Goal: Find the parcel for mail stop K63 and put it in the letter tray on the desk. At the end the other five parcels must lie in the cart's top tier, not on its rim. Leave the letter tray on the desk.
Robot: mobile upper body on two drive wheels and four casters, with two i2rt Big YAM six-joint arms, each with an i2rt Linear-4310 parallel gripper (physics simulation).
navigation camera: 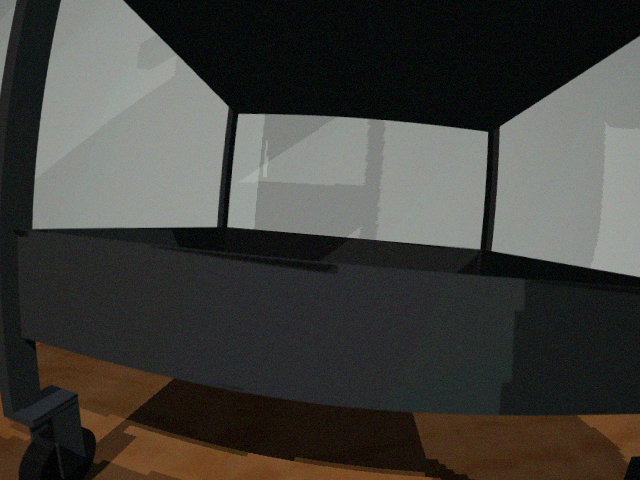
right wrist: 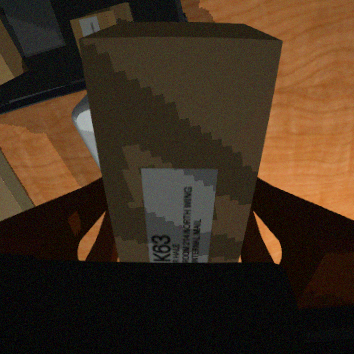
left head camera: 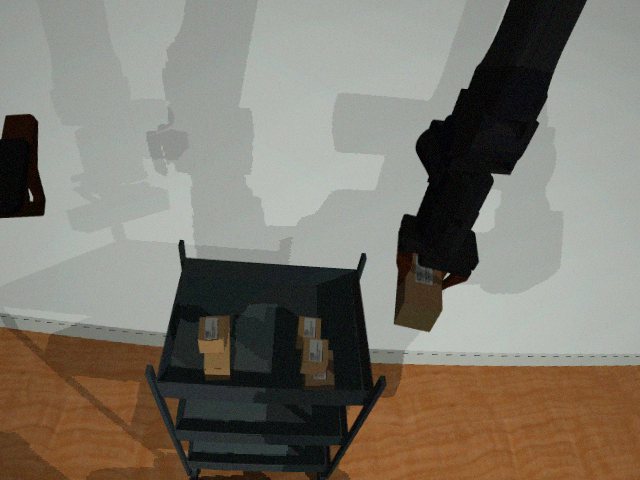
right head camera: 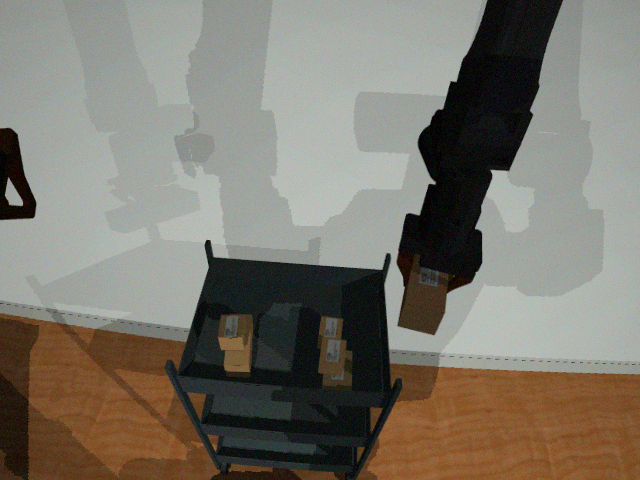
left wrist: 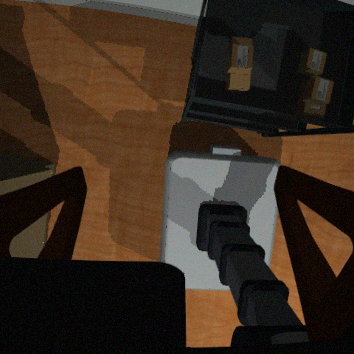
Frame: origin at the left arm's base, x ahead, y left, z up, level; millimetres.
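Seen in the pictures: left gripper, fingertip midpoint: point(left wrist: 179, 176); right gripper, fingertip midpoint: point(right wrist: 179, 177) point(left head camera: 416, 286) point(right head camera: 424, 287).
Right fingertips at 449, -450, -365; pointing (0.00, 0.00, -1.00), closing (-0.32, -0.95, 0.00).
Offsets run from my right fingertips to a thing's top centre, as dx, dy, dz. Level surfaces: height alone.
My right gripper point(left head camera: 428, 276) point(right head camera: 433, 279) point(right wrist: 179, 177) is shut on a brown parcel {+2, -1, +34} point(left head camera: 418, 304) point(right head camera: 422, 308) point(right wrist: 175, 100), whose white label reads K63. It holds the parcel out to the right of the dark cart point(left head camera: 222, 390) point(right head camera: 227, 386) point(navigation camera: 258, 320) in the head views. In the cart's top tier, two parcels {+123, +311, -280} point(left head camera: 214, 328) {+124, +301, -330} point(left head camera: 217, 364) stand at the left and three parcels {+155, +98, -332} point(left head camera: 309, 327) {+67, +103, -282} point(left head camera: 315, 352) {+52, +90, -332} point(left head camera: 320, 380) at the right. My left gripper point(left wrist: 179, 176) is open and empty. The letter tray does not show; I cannot identify the desk.
The grey robot base point(left wrist: 190, 272) with its black column point(left wrist: 240, 260) lies below the cart in the left wrist view. A beige-edged surface point(left wrist: 27, 237) is at the left edge. A pale wall point(left head camera: 299, 170) stands behind the cart, above the wood floor {dz -1045} point(left head camera: 491, 413).
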